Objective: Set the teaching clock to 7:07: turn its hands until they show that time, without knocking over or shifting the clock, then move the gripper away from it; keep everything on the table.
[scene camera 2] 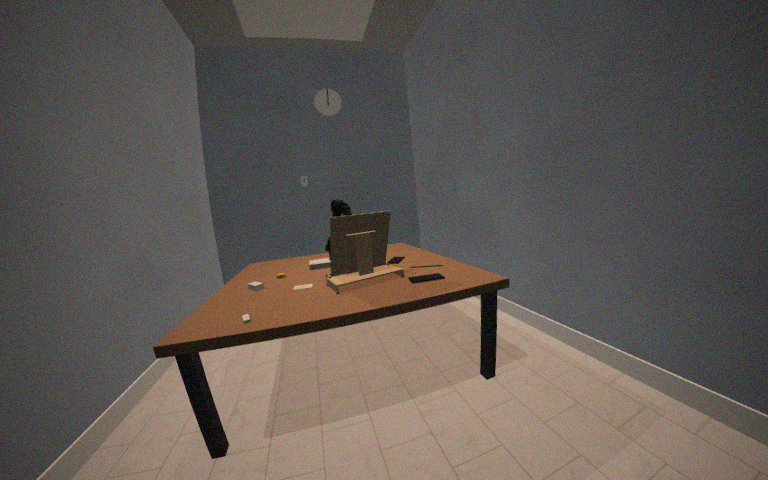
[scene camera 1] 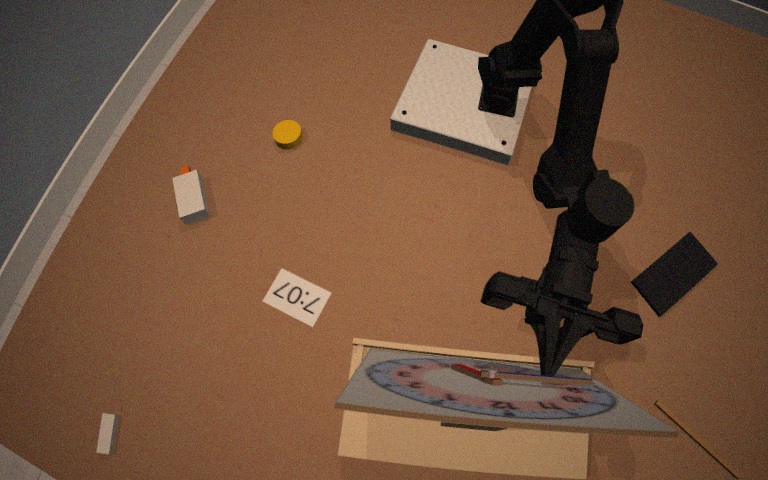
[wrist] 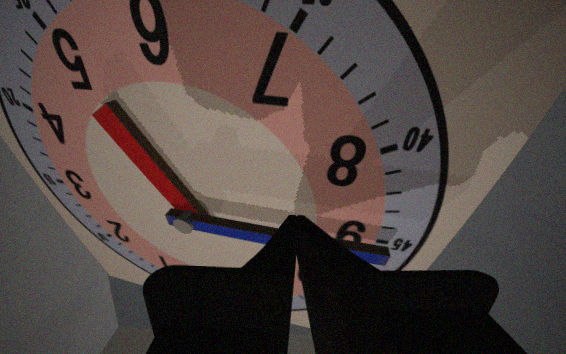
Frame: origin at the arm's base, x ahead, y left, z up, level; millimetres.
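Seen in the pictures: gripper, between the fingertips: [scene camera 2: 371, 242] [scene camera 1: 545, 380] [wrist: 295, 222]; arm's base, origin of its link: [scene camera 1: 498, 100].
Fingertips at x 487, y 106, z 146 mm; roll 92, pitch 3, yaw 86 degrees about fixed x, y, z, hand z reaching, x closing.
Offsets run from my fingertips to a thing's top centre.
The teaching clock [scene camera 1: 353, 398] [scene camera 2: 340, 254] [wrist: 240, 145] stands upright on its wooden base [scene camera 1: 396, 438] [scene camera 2: 362, 276]. In the wrist view, its red hour hand @(dx +6, dy -79, dz +23 mm) [scene camera 1: 467, 369] [wrist: 142, 156] points close to the 5, slightly on the 4 side. Its blue minute hand @(dx +1, dy -13, dz +16 mm) [scene camera 1: 521, 375] [wrist: 225, 233] points near the 45 mark, by the 9. My gripper [scene camera 1: 547, 373] [wrist: 295, 222] is shut and empty. Its tips are at the blue hand's middle stretch and cover part of it; whether they touch it, I cannot tell. The card @(dx -72, dy -348, dz -172 mm) [scene camera 1: 283, 305] [scene camera 2: 303, 286] reads 7:07.
A white plate [scene camera 1: 447, 96] lies beneath the arm's base. A yellow disc @(dx -345, dy -452, dz -154 mm) [scene camera 1: 287, 132] [scene camera 2: 280, 275], a pale box @(dx -199, dy -581, dz -146 mm) [scene camera 1: 189, 193] [scene camera 2: 256, 286] and a small white block @(dx +213, dy -572, dz -162 mm) [scene camera 1: 106, 433] [scene camera 2: 245, 318] lie away from the clock. A black slab @(dx -245, dy +235, dz -166 mm) [scene camera 1: 673, 274] and a thin stick @(dx +13, dy +292, dz -166 mm) [scene camera 1: 696, 440] lie nearer it.
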